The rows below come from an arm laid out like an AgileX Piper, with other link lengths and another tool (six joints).
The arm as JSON. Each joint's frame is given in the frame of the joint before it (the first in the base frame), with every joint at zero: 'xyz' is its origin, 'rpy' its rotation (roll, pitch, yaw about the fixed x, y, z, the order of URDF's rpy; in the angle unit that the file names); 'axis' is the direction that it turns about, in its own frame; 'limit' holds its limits. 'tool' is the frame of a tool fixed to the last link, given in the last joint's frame.
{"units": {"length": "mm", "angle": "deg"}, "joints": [
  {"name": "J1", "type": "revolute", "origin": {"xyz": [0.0, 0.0, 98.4], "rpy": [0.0, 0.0, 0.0]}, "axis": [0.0, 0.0, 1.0], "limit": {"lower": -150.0, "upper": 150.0}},
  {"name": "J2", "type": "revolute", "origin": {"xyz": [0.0, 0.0, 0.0], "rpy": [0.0, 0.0, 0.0]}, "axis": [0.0, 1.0, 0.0], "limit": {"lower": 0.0, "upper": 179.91}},
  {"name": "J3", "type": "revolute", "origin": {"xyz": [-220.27, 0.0, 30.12], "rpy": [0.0, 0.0, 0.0]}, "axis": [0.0, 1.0, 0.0], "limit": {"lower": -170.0, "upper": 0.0}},
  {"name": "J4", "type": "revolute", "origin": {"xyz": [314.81, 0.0, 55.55], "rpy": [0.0, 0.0, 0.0]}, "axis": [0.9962, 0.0, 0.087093], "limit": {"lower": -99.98, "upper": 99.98}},
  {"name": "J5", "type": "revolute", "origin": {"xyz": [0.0, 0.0, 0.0], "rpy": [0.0, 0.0, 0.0]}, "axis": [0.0, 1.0, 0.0], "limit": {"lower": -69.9, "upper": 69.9}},
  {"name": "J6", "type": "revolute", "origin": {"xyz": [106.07, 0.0, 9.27], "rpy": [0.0, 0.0, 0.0]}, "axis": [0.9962, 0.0, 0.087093], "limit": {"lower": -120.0, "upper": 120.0}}
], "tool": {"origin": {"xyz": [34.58, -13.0, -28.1], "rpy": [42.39, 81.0, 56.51]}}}
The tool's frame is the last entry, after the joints.
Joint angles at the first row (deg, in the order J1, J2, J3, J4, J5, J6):
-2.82 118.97 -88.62 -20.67 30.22 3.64
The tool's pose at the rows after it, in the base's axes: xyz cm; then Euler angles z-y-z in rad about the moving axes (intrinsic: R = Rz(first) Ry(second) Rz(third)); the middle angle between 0 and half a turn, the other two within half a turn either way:
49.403 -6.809 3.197 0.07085 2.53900 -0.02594
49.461 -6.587 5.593 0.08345 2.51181 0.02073
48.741 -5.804 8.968 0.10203 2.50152 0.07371
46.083 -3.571 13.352 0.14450 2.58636 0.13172
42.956 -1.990 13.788 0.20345 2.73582 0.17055
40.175 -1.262 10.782 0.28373 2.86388 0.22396
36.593 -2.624 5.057 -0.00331 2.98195 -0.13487
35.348 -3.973 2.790 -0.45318 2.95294 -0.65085
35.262 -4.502 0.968 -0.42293 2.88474 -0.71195
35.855 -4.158 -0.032 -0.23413 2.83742 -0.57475
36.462 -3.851 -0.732 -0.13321 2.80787 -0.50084
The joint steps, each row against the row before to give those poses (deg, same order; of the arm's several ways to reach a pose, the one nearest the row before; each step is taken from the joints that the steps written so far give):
0.00 2.82 -2.15 0.44 -0.76 -0.59
0.00 -2.50 -0.90 2.31 2.13 -0.17
0.65 -4.43 -0.20 2.50 4.47 -0.05
2.65 -6.43 -0.28 2.36 12.05 -0.61
2.28 -3.49 2.80 0.82 9.28 -1.44
1.33 -1.80 7.40 0.00 1.70 -0.78
0.06 -1.48 13.34 -5.88 -5.71 0.00
-0.05 -0.75 6.56 -7.98 -5.48 2.61
0.00 -0.22 4.77 -6.62 -7.90 2.06
0.00 0.40 1.64 -1.84 -6.20 0.63
0.00 1.09 0.13 -0.97 -3.70 0.53

